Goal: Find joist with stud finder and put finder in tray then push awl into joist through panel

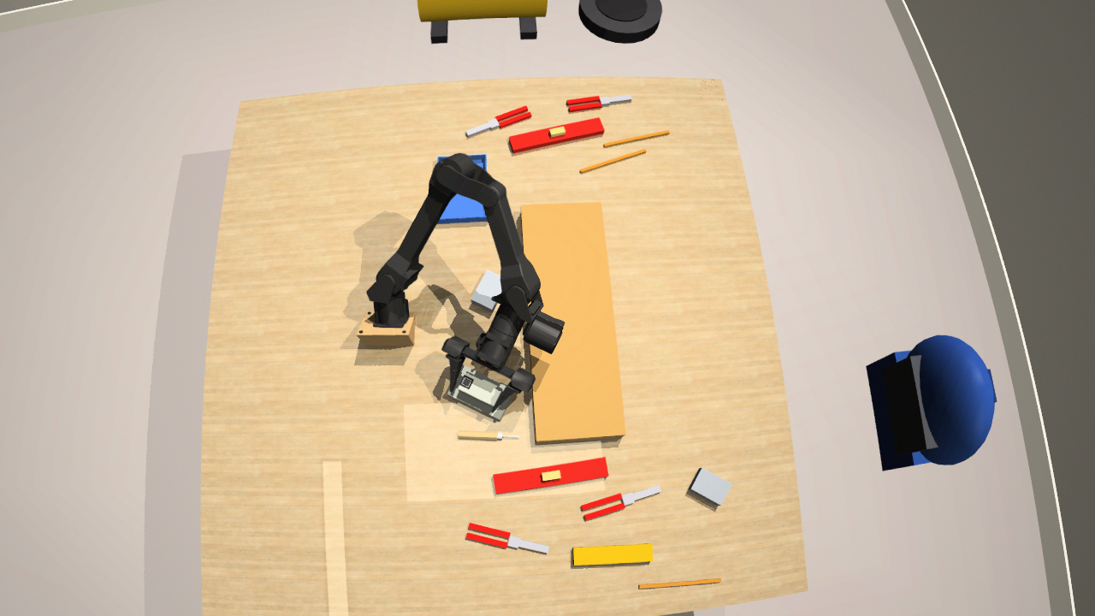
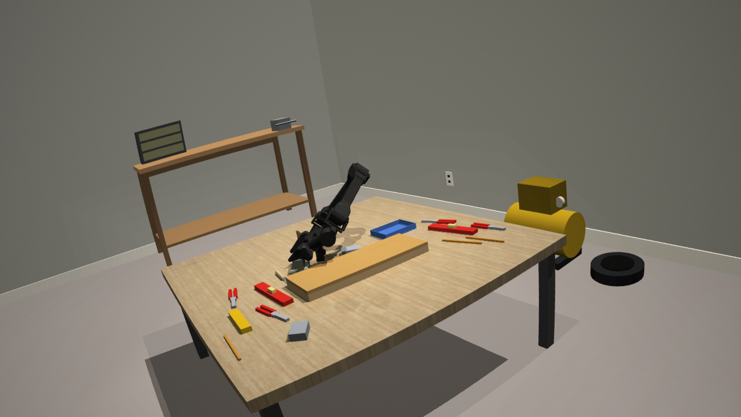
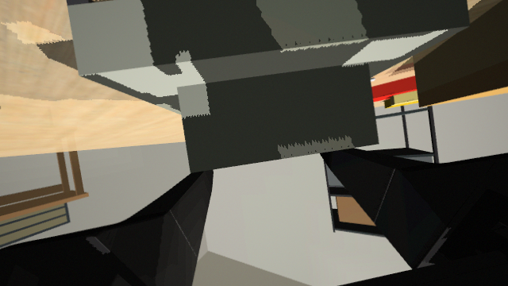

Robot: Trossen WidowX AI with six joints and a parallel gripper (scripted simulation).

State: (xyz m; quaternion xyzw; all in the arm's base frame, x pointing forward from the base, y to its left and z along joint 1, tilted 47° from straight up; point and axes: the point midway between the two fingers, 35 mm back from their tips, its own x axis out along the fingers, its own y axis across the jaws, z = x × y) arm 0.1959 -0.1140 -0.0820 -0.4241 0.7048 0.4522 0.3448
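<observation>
The stud finder is 30 mm to the left of my gripper tip and 20 mm below it. Round my gripper tip: yellow block (300 mm to the right, 290 mm ahead, 50 mm below); awl (60 mm to the right, 60 mm below, 50 mm ahead); blue tray (500 mm to the left, 60 mm behind, 50 mm below).
</observation>
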